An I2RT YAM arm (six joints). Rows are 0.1 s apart.
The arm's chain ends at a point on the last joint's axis. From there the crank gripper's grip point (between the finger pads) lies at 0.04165 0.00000 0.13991 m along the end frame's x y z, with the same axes.
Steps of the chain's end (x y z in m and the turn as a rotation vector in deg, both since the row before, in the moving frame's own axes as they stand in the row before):
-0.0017, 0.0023, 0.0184, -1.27, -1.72, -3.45
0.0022, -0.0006, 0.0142, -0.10, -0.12, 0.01
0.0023, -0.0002, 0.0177, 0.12, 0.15, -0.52
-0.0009, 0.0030, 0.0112, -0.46, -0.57, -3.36
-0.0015, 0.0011, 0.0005, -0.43, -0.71, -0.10
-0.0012, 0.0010, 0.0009, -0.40, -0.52, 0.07
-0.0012, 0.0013, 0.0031, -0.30, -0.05, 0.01
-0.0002, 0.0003, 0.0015, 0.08, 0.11, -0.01
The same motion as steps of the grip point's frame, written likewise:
-0.0059, 0.0030, 0.0196, -1.27, -1.72, -3.45
0.0019, -0.0003, 0.0143, -0.10, -0.12, 0.01
0.0027, -0.0009, 0.0176, 0.12, 0.15, -0.52
-0.0023, 0.0017, 0.0116, -0.46, -0.57, -3.36
-0.0032, 0.0021, 0.0010, -0.43, -0.71, -0.10
-0.0025, 0.0020, 0.0013, -0.40, -0.52, 0.07
-0.0013, 0.0020, 0.0031, -0.30, -0.05, 0.01
0.0001, 0.0001, 0.0014, 0.08, 0.11, -0.01

